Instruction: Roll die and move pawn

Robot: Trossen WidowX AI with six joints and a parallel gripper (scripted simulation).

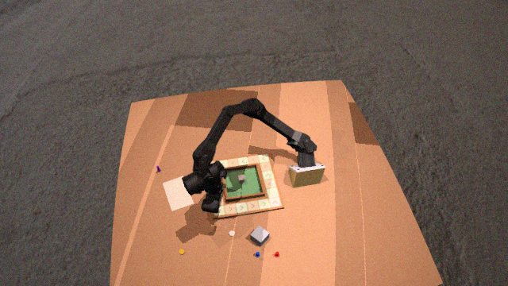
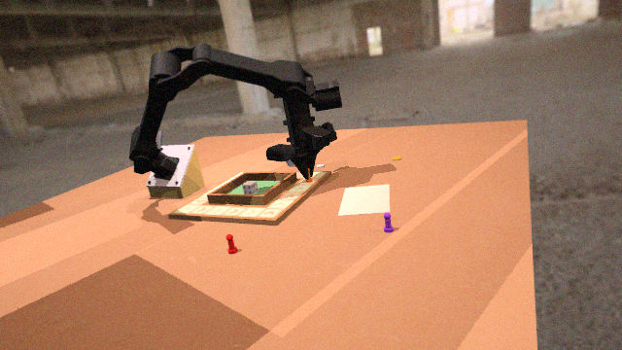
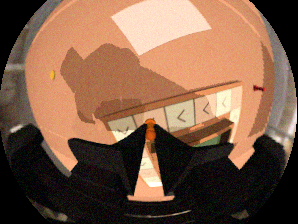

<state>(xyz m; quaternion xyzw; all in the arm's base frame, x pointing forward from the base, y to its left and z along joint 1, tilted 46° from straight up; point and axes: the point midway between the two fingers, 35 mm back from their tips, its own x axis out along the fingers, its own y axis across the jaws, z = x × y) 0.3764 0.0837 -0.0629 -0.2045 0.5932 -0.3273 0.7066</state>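
Now: gripper tip 140 mm to the right of the white disc, 50 mm past it and 20 mm above it. The rest, counted from my gripper tip: pale card (170 mm ahead, 50 mm to the right, 20 mm below); then orange pawn (10 mm above); then green floor (110 mm behind, 80 mm to the right, 10 mm below).
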